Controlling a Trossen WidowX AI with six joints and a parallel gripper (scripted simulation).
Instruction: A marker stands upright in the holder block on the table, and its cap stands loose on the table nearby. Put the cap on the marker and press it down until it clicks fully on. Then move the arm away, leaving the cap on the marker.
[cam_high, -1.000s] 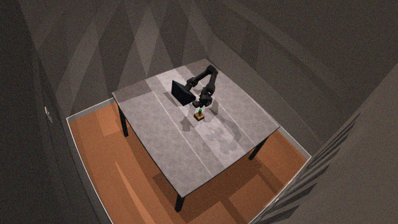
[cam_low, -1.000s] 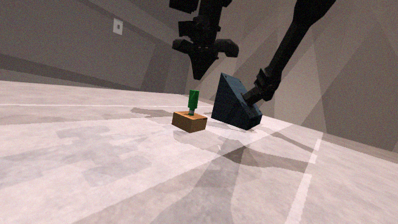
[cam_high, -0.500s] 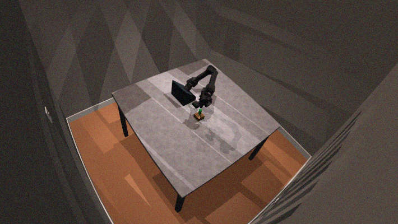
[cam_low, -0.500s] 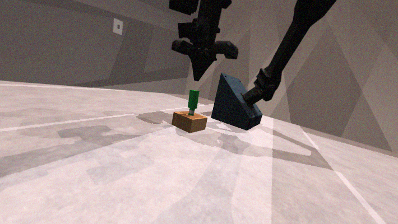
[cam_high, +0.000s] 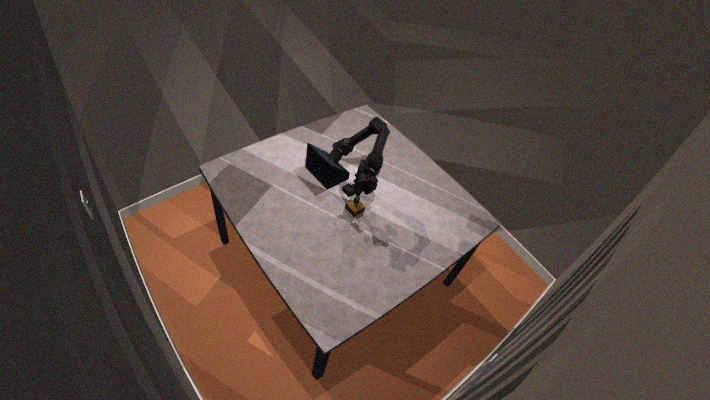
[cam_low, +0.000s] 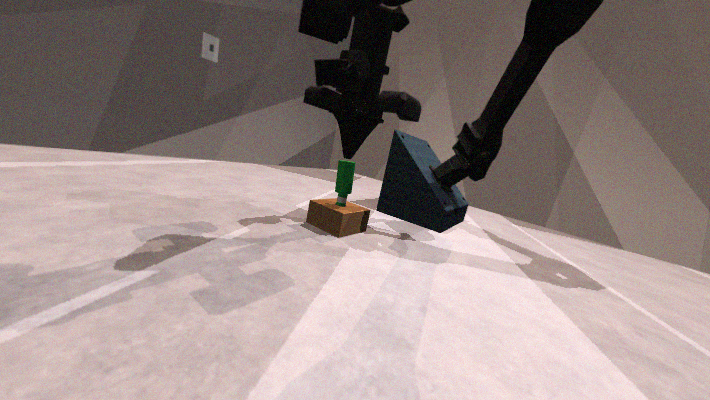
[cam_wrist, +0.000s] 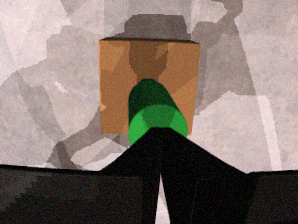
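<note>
The green cap lies 3 cm below my gripper tip. Round my gripper tip: orange-brown holder block 10 cm below.
</note>
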